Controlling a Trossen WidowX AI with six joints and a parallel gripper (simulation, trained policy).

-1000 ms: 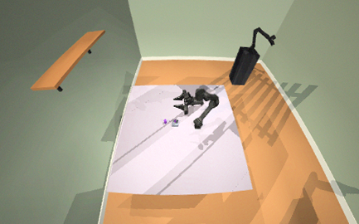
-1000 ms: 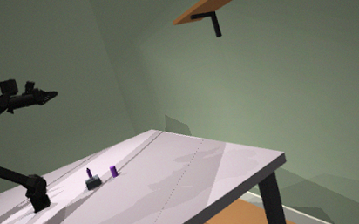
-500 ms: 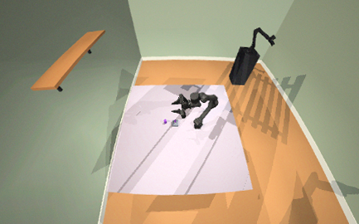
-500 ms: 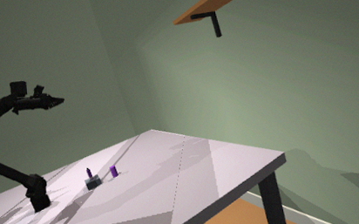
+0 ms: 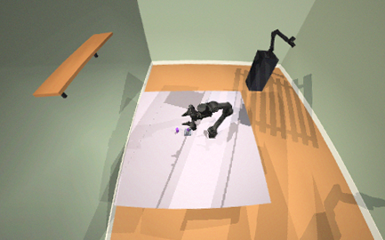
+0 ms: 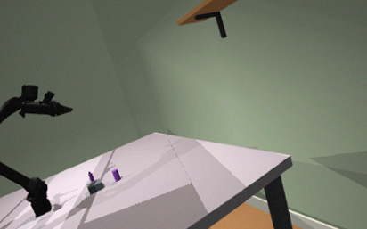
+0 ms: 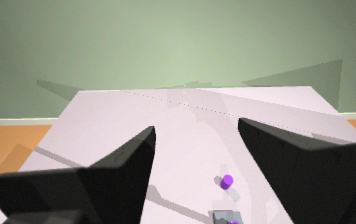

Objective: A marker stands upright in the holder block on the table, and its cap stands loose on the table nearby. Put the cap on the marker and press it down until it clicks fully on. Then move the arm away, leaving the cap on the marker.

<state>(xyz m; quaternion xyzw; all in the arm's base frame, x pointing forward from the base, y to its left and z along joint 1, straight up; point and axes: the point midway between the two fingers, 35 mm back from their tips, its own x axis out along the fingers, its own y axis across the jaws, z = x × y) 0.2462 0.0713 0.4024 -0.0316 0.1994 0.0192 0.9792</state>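
The purple cap is 36 cm below my gripper tip, 12 cm to the right of it and 7 cm ahead of it. Round my gripper tip: grey holder block: 37 cm below, 11 cm to the right, 4 cm behind.
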